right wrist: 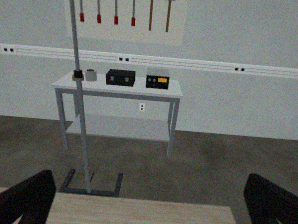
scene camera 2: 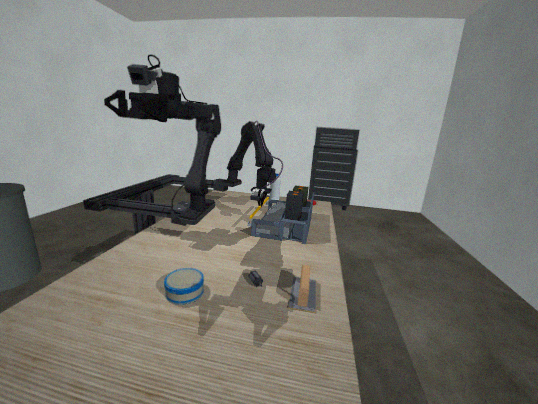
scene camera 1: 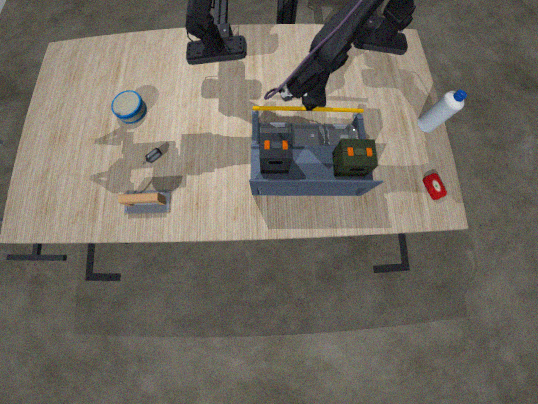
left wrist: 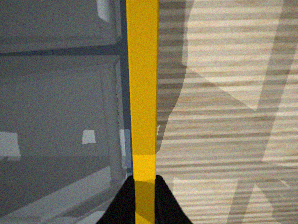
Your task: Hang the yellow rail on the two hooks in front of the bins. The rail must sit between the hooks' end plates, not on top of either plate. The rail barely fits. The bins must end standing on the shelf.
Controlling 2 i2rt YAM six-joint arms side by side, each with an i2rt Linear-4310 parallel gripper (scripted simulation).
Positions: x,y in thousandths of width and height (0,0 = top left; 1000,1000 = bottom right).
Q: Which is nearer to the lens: the blue-grey shelf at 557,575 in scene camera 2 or the wooden-handled float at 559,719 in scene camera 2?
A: The wooden-handled float.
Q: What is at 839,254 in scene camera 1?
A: A white bottle.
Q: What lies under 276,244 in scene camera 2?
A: My right gripper.
